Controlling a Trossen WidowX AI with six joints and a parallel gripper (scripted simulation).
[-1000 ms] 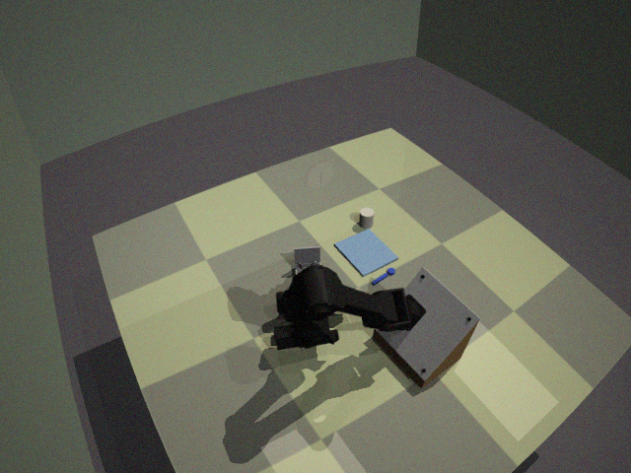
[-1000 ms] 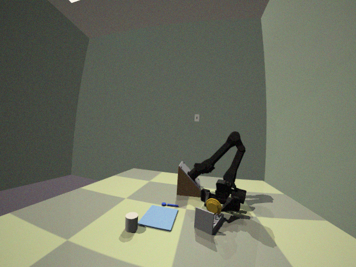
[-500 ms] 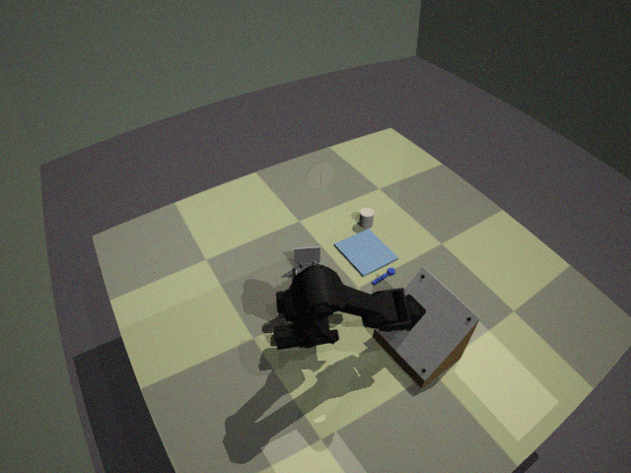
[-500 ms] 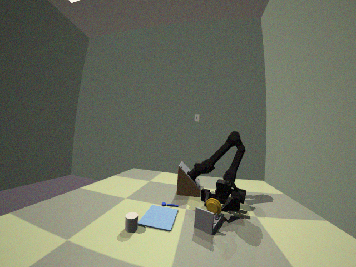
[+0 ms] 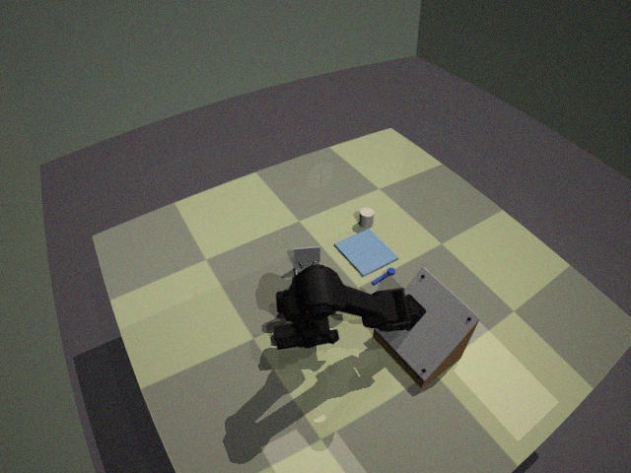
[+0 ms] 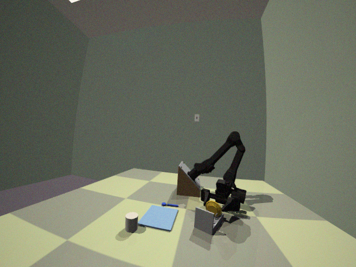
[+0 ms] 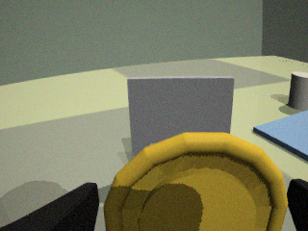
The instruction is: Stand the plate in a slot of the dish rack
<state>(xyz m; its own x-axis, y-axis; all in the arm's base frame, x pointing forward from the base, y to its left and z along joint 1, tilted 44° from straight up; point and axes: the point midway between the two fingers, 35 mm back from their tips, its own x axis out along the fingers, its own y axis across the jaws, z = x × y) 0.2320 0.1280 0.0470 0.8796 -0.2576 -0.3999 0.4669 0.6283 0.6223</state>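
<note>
The yellow plate lies 1 cm behind my gripper tip and 1 cm below it. From my gripper tip the other things lie so: blue mat: 3 cm ahead, 22 cm to the right, 5 cm below; then grey dish rack: 2 cm ahead, 1 cm to the right, 3 cm below; then small blue spoon: 7 cm behind, 21 cm to the right, 5 cm below.
</note>
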